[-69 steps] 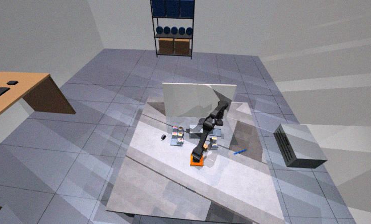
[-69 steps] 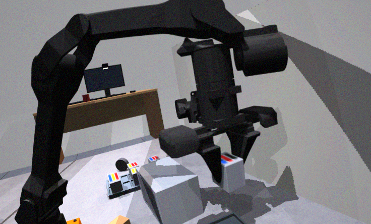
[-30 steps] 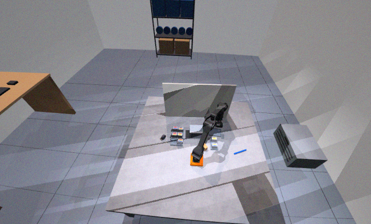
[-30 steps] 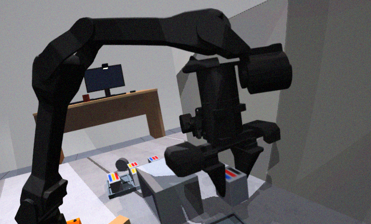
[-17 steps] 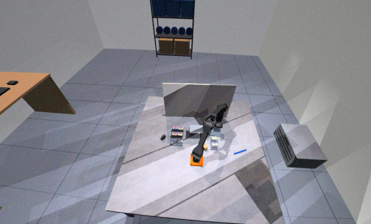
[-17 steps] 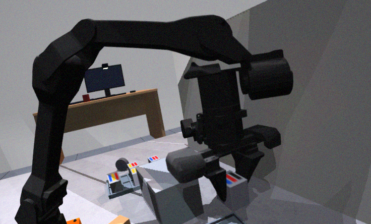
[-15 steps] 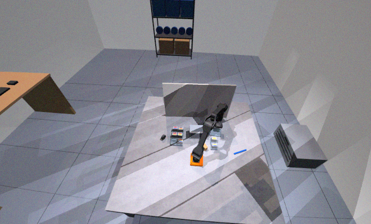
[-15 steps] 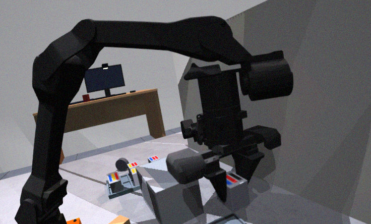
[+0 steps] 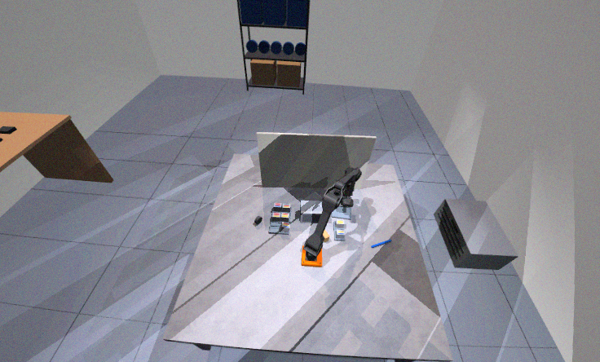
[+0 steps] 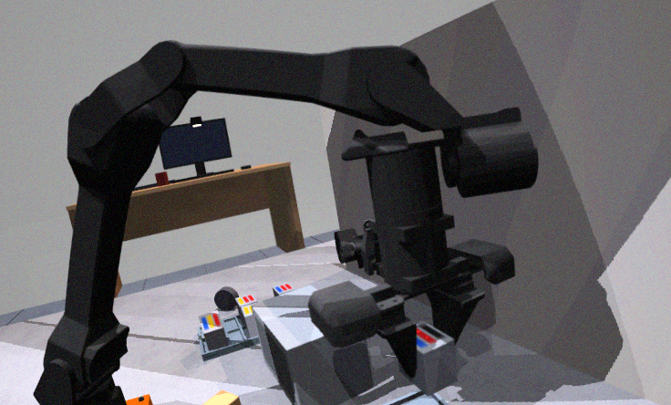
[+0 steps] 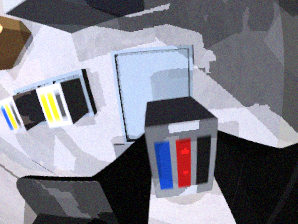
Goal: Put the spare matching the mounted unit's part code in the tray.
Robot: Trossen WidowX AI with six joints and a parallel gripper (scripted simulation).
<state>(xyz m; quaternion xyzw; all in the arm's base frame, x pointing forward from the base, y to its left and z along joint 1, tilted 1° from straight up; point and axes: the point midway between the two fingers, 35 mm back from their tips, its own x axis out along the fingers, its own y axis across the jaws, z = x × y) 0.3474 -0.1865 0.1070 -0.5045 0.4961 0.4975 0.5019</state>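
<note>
The tray is 90 mm below my gripper tip, 10 mm to the left of it and 10 mm behind it. Also, from my gripper tip: upright grey panel: 220 mm to the left, 190 mm ahead, 130 mm above.
</note>
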